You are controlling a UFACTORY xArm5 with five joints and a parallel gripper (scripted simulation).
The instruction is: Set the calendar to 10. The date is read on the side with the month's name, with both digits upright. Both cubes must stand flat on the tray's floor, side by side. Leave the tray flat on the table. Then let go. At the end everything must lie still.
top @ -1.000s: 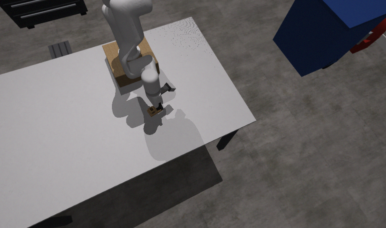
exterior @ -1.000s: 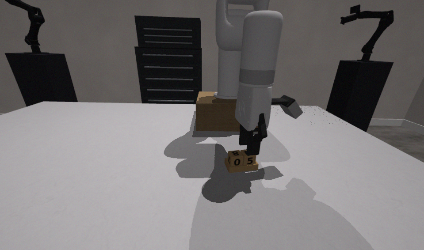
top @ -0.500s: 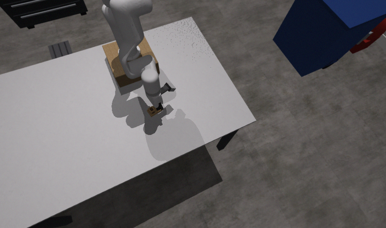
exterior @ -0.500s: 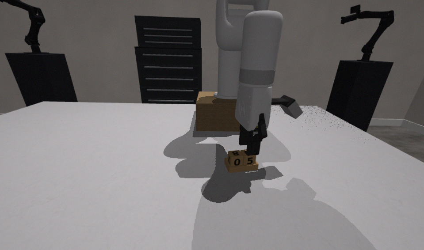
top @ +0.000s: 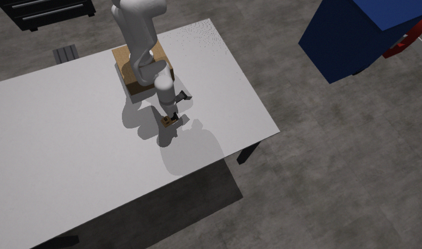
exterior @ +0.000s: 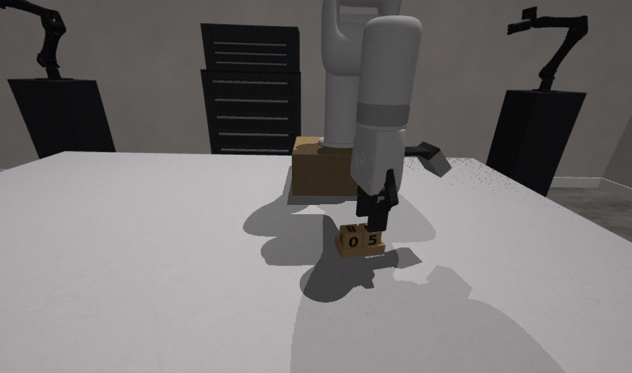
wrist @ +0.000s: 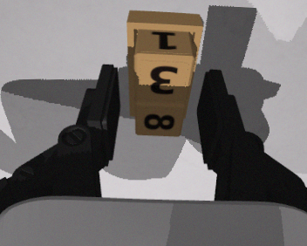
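My hand is 2 cm to the left of the wooden calendar tray and 6 cm above it.
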